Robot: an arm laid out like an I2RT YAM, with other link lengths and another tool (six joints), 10 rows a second.
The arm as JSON. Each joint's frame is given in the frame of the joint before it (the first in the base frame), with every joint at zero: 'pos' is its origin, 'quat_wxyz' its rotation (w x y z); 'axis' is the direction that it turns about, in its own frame. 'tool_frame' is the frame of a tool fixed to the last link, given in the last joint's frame.
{
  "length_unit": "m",
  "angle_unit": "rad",
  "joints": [
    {
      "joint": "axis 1",
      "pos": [
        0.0,
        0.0,
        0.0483
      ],
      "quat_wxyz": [
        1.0,
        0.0,
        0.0,
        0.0
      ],
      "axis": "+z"
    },
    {
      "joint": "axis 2",
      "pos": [
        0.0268,
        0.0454,
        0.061
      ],
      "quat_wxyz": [
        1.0,
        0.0,
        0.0,
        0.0
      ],
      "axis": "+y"
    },
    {
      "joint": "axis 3",
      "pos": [
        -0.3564,
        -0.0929,
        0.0
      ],
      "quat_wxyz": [
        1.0,
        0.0,
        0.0,
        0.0
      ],
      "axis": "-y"
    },
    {
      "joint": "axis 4",
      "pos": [
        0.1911,
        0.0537,
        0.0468
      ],
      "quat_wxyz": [
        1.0,
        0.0,
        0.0,
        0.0
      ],
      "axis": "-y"
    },
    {
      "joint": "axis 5",
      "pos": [
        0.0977,
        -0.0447,
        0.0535
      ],
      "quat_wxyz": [
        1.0,
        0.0,
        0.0,
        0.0
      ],
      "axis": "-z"
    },
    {
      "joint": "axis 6",
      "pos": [
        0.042,
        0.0,
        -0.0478
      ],
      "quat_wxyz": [
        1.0,
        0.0,
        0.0,
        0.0
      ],
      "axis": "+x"
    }
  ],
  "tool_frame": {
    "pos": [
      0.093,
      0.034,
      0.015
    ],
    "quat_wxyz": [
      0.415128,
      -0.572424,
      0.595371,
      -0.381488
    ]
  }
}
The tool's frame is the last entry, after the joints.
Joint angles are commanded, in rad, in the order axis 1, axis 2, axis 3, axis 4, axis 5, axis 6. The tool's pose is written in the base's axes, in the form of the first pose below.
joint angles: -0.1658, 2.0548, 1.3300, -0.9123, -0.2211, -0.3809
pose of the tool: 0.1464 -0.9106 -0.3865 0.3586; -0.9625 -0.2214 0.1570 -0.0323; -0.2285 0.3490 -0.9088 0.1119; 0 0 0 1
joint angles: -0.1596, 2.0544, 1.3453, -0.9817, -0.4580, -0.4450
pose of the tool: 0.1899 -0.9005 -0.3913 0.3526; -0.8717 -0.3380 0.3547 -0.0015; -0.4517 0.2737 -0.8492 0.1345; 0 0 0 1
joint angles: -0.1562, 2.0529, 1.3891, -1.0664, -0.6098, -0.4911
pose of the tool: 0.2125 -0.8947 -0.3930 0.3511; -0.7866 -0.3952 0.4745 0.0147; -0.5798 0.2083 -0.7877 0.1590; 0 0 0 1
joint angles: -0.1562, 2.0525, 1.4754, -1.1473, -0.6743, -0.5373
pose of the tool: 0.2590 -0.8914 -0.3718 0.3585; -0.7423 -0.4300 0.5139 0.0191; -0.6180 0.1429 -0.7731 0.1819; 0 0 0 1
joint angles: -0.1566, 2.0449, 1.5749, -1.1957, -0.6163, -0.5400
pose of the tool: 0.2955 -0.8944 -0.3357 0.3709; -0.7785 -0.4291 0.4580 0.0119; -0.5537 0.1260 -0.8231 0.1958; 0 0 0 1
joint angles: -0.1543, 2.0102, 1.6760, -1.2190, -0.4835, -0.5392
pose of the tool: 0.3442 -0.9021 -0.2603 0.3832; -0.8476 -0.4178 0.3271 -0.0020; -0.4038 0.1080 -0.9085 0.2133; 0 0 0 1
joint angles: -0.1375, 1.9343, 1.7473, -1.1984, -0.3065, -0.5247
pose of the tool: 0.3709 -0.9197 -0.1290 0.3927; -0.9107 -0.3874 0.1433 -0.0165; -0.1818 0.0643 -0.9812 0.2416; 0 0 0 1
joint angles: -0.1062, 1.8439, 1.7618, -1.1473, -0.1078, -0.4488
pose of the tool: 0.2930 -0.9561 -0.0069 0.3969; -0.9555 -0.2925 -0.0376 -0.0293; 0.0339 0.0177 -0.9993 0.2702; 0 0 0 1
